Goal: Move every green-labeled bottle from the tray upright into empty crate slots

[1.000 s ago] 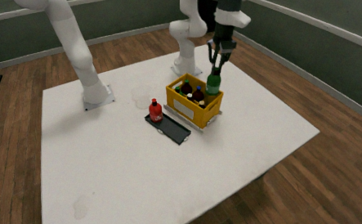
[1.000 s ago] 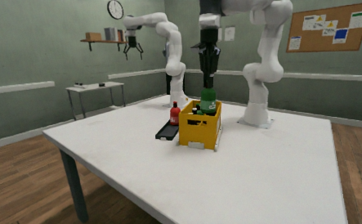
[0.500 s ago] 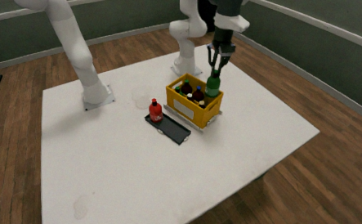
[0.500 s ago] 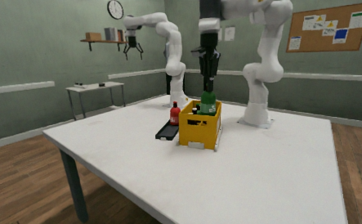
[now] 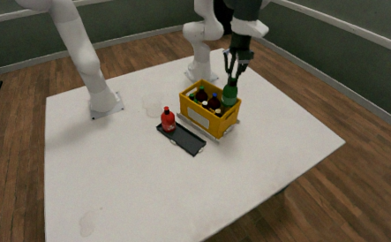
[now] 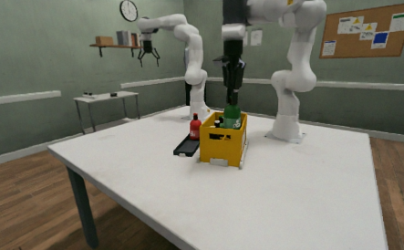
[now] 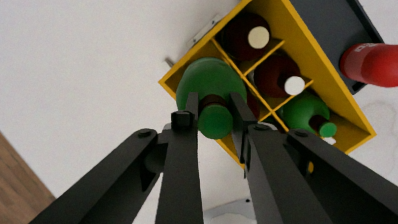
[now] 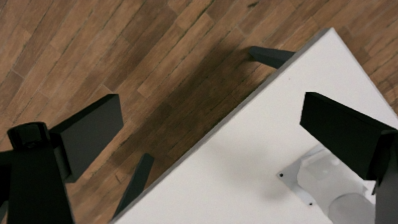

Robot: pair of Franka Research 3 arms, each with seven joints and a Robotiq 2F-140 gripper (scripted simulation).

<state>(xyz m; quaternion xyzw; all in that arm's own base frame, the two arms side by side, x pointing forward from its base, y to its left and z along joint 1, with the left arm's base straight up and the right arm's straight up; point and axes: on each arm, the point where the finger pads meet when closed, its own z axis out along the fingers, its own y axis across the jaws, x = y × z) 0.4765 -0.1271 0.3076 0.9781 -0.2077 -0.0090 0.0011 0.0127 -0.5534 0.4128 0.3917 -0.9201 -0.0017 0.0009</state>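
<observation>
Right now my left hand is 9 cm past the blue-capped bottle, 3 cm to the left of it and 22 cm above it. Also, from my left hand: red bottle: 11 cm behind, 30 cm to the right, 22 cm below; then tray: 3 cm behind, 27 cm to the right, 30 cm below; then yellow crate: 7 cm behind, 7 cm to the right, 22 cm below.
</observation>
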